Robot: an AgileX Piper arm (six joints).
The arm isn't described. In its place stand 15 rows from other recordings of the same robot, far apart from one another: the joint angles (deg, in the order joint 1, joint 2, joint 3, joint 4, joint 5, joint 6), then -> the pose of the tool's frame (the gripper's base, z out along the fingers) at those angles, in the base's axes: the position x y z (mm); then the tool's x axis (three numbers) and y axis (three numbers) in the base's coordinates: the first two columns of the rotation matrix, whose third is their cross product.
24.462, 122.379, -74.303, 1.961, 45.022, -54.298 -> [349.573, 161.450, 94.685, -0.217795, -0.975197, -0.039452, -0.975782, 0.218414, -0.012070]
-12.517, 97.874, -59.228, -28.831, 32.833, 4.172 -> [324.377, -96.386, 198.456, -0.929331, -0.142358, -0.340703, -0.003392, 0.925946, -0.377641]
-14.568, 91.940, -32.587, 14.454, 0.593, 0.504 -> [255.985, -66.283, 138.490, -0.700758, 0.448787, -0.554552, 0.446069, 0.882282, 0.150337]
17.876, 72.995, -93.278, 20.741, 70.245, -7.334 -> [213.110, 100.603, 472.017, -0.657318, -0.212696, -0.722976, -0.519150, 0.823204, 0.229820]
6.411, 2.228, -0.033, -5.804, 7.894, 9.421 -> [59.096, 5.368, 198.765, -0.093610, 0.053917, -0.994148, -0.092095, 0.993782, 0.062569]
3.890, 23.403, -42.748, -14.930, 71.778, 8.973 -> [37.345, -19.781, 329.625, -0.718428, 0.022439, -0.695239, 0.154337, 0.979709, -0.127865]
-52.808, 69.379, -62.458, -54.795, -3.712, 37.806 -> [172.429, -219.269, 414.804, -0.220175, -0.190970, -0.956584, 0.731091, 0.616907, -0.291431]
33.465, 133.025, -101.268, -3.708, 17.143, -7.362 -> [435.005, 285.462, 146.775, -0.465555, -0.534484, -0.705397, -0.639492, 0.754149, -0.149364]
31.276, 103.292, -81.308, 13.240, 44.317, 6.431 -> [328.269, 216.439, 258.515, -0.875009, -0.213419, -0.434524, -0.352382, 0.896242, 0.269402]
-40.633, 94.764, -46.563, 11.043, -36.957, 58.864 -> [258.431, -235.570, 234.937, 0.645070, 0.657745, -0.388917, 0.360738, 0.186545, 0.913821]
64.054, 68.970, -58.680, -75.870, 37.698, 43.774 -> [160.904, 207.355, 379.036, 0.121267, -0.631095, -0.766168, -0.474405, 0.641154, -0.603209]
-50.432, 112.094, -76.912, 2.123, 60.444, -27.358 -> [237.202, -282.451, 172.118, -0.912567, 0.408899, -0.004696, 0.408528, 0.912126, 0.033624]
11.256, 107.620, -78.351, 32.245, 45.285, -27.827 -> [381.445, 111.094, 221.249, -0.862188, -0.235657, -0.448440, -0.398540, 0.861991, 0.313269]
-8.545, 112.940, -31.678, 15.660, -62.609, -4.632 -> [305.332, -67.932, 107.458, -0.230469, 0.081165, -0.969689, 0.385016, 0.922800, -0.014268]
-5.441, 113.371, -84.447, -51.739, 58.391, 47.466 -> [402.104, -99.428, 222.098, -0.829195, 0.257883, -0.495915, 0.521731, 0.675451, -0.521117]
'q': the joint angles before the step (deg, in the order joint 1, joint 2, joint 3, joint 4, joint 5, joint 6). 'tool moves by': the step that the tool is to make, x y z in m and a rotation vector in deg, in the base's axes. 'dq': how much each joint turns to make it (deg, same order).
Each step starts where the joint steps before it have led.
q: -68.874, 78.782, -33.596, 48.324, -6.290, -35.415
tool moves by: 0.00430, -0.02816, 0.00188, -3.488, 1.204, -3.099
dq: 0.004, 5.565, -4.857, -0.025, -5.263, 0.236
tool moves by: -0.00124, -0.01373, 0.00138, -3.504, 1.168, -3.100
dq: -0.015, 2.544, -1.886, 0.081, -5.222, 0.189
